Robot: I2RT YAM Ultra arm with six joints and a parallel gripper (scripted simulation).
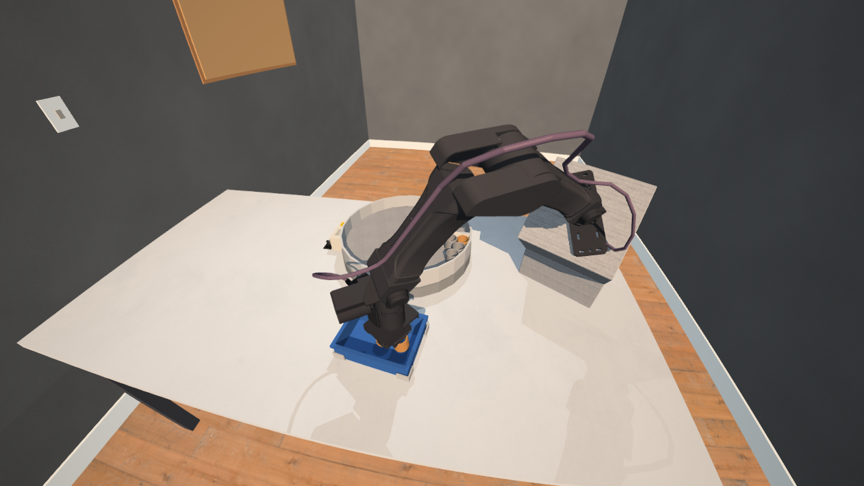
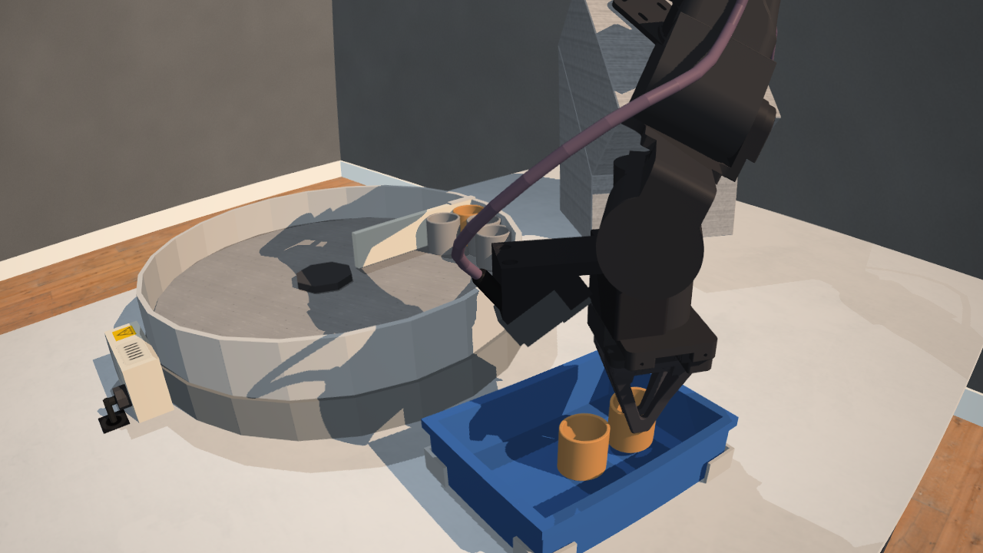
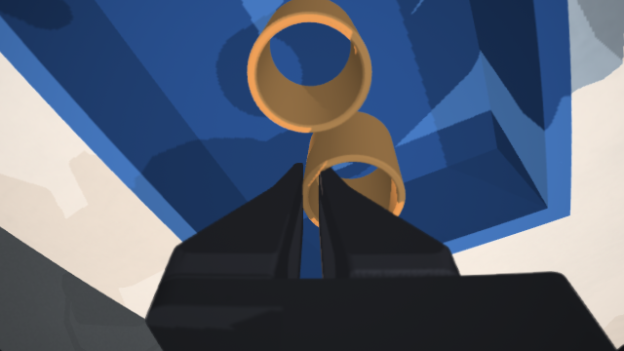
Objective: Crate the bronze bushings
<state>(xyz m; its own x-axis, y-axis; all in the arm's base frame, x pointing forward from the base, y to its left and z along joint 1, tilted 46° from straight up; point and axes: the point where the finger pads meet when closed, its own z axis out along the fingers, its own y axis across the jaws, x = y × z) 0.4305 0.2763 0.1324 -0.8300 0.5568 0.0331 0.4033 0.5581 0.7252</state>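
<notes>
My hand is 40 mm short of the blue crate, 20 mm to the left of it and 20 mm above it. The rest, counted from my hand: round turntable: 370 mm to the right, 100 mm ahead, 10 mm above.
</notes>
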